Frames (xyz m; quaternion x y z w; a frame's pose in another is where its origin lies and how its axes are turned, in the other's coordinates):
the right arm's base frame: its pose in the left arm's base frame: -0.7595 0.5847 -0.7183 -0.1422 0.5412 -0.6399 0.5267
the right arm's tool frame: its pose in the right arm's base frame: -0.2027 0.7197 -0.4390 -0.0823 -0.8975 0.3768 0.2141
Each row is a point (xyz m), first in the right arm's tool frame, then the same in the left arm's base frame.
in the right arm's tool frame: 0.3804 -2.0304 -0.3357
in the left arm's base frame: 0.2002 0.1086 0.2387
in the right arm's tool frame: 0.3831 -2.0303 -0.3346
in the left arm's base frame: 0.2015 0.1110 0.2397
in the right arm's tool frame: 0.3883 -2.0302 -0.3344
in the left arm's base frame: 0.2054 0.1143 0.2408
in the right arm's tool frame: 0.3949 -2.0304 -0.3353
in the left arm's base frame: 0.2110 0.1177 0.2419
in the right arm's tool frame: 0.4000 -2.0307 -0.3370
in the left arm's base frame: 0.2160 0.1196 0.2424
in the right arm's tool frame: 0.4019 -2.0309 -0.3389
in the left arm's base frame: 0.2187 0.1195 0.2420
